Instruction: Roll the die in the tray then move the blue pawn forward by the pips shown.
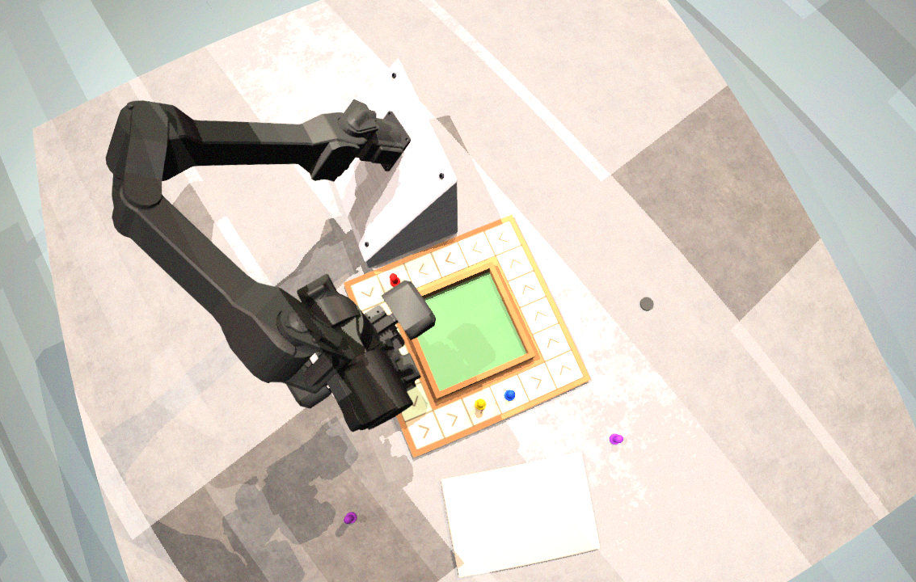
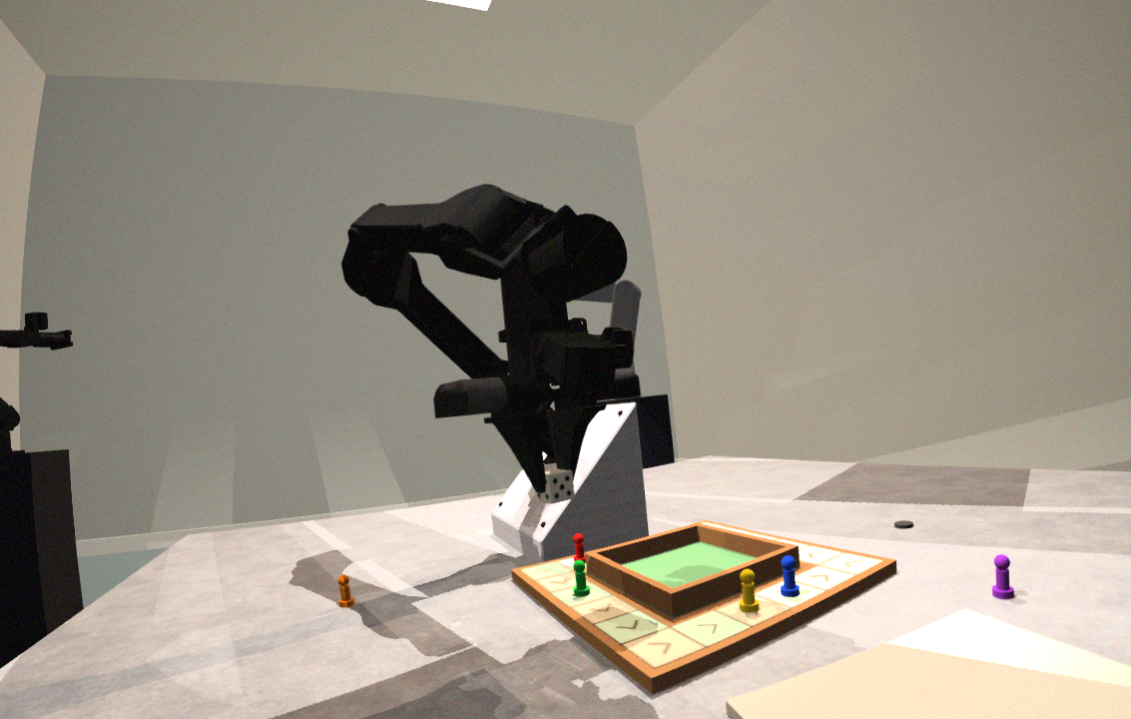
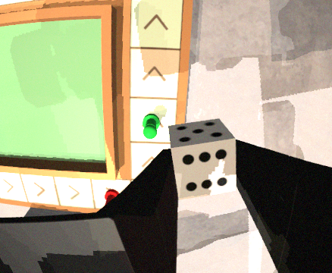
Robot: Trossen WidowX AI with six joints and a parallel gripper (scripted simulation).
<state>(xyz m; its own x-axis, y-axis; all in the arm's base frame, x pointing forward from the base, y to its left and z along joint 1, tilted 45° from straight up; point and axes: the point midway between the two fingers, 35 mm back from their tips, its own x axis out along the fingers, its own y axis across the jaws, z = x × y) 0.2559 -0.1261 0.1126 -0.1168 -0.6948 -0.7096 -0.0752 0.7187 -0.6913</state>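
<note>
My gripper tip is 13 cm short of the blue pawn, 14 cm to the right of it and 9 cm above it. From my gripper tip the other things lie so: green pawn (2 cm behind, 3 cm to the left, 9 cm below); then red pawn (10 cm behind, 8 cm to the left, 9 cm below); then white die (right at my gripper tip).
</note>
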